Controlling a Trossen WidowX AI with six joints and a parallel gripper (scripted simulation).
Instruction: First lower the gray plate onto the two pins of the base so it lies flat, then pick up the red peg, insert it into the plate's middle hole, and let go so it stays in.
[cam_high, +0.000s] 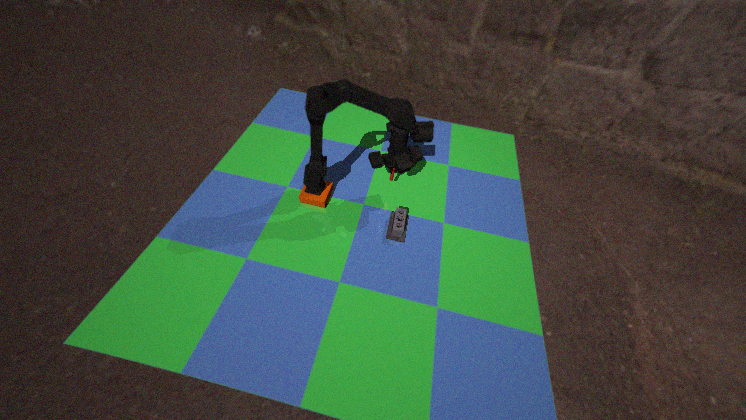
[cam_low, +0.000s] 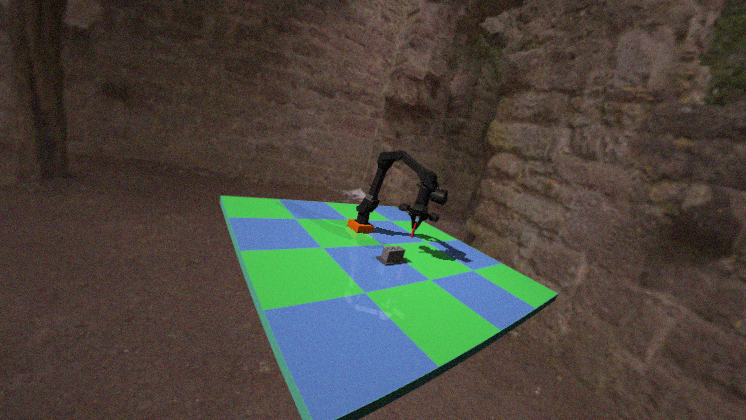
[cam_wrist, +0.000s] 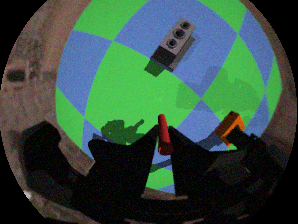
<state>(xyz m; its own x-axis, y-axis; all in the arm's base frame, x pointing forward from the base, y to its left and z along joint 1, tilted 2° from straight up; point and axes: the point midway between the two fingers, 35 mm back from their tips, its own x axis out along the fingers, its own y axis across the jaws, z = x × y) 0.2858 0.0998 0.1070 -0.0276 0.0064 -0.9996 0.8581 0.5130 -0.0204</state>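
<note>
My gripper tip is 7 cm short of the gray plate, 16 cm to the left of it and 7 cm above it. The rest, counted from my gripper tip: red peg: right at my gripper tip.
</note>
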